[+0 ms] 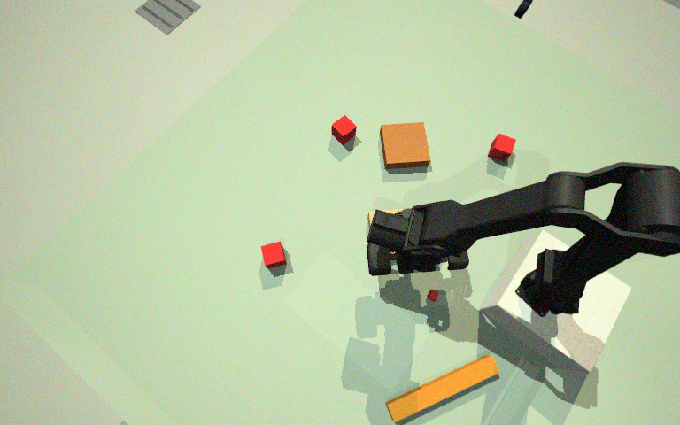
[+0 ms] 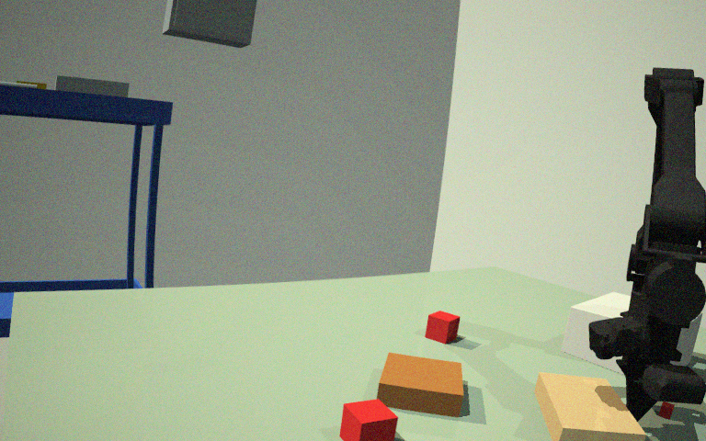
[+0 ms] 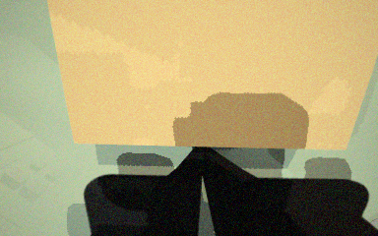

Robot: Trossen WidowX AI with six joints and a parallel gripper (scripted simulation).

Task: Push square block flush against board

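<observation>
Now: the tan board 50 mm ahead of my gripper tip, 40 mm to the right of it and 10 mm above it. From my gripper tip the other things lie so: small red cube: 80 mm behind, 10 mm to the left; square block: 200 mm ahead, 190 mm to the right, 10 mm above; orange board: 210 mm behind, 120 mm to the left, 10 mm above.
</observation>
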